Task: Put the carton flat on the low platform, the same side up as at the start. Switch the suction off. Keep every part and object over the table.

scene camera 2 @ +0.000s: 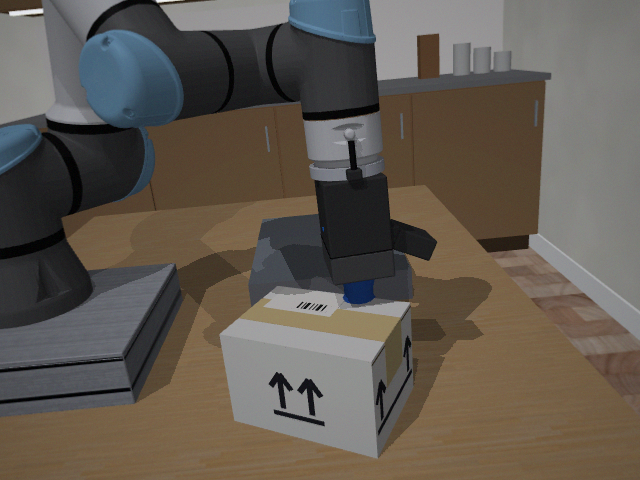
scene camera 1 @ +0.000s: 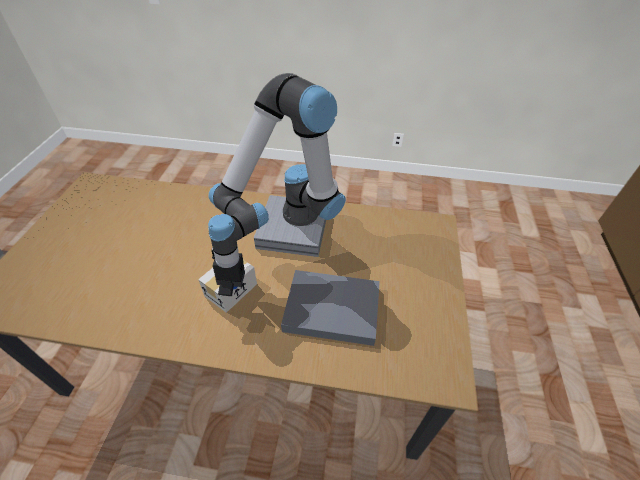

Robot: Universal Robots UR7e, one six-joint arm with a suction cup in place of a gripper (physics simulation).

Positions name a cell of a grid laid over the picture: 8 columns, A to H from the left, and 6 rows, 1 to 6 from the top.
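A white carton (scene camera 2: D5) is visible, as is a low grey platform (scene camera 2: D4). Both appear in a further view: the carton (scene camera 1: C4) and the platform (scene camera 1: E4).
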